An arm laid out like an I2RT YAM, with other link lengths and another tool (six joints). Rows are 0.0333 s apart.
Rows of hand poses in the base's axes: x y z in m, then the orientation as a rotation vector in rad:
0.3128 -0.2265 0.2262 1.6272 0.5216 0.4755
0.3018 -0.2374 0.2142 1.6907 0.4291 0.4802
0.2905 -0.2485 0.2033 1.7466 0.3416 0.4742
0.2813 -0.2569 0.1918 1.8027 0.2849 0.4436
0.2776 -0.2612 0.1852 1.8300 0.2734 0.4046
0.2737 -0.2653 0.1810 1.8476 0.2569 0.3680
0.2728 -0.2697 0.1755 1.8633 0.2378 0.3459
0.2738 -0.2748 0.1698 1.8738 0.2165 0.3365
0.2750 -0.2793 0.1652 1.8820 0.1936 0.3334
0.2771 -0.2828 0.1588 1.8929 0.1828 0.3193
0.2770 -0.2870 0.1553 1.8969 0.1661 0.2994
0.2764 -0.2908 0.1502 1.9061 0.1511 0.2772
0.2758 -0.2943 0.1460 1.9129 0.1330 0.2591
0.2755 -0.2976 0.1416 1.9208 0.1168 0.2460
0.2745 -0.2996 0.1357 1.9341 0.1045 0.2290
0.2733 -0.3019 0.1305 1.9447 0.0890 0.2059
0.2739 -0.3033 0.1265 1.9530 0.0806 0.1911
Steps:
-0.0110 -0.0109 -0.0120 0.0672 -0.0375 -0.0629
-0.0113 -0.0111 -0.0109 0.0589 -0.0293 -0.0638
-0.0092 -0.0084 -0.0115 0.0519 0.0035 -0.0553
-0.0037 -0.0043 -0.0066 0.0191 0.0257 -0.0284
-0.0039 -0.0041 -0.0042 0.0111 0.0195 -0.0304
-0.0009 -0.0044 -0.0055 0.0125 0.0082 -0.0245
0.0010 -0.0051 -0.0057 0.0100 -0.0024 -0.0195
0.0012 -0.0045 -0.0046 0.0091 -0.0078 -0.0173
0.0021 -0.0035 -0.0064 0.0093 0.0061 -0.0144
-0.0001 -0.0042 -0.0035 0.0022 0.0060 -0.0215
-0.0006 -0.0038 -0.0051 0.0070 0.0092 -0.0213
-0.0006 -0.0035 -0.0042 0.0056 0.0045 -0.0214
-0.0003 -0.0033 -0.0044 0.0073 0.0022 -0.0176
-0.0010 -0.0020 -0.0059 0.0121 0.0074 -0.0166
-0.0012 -0.0023 -0.0052 0.0092 0.0098 -0.0217
0.0006 -0.0014 -0.0040 0.0074 0.0071 -0.0128

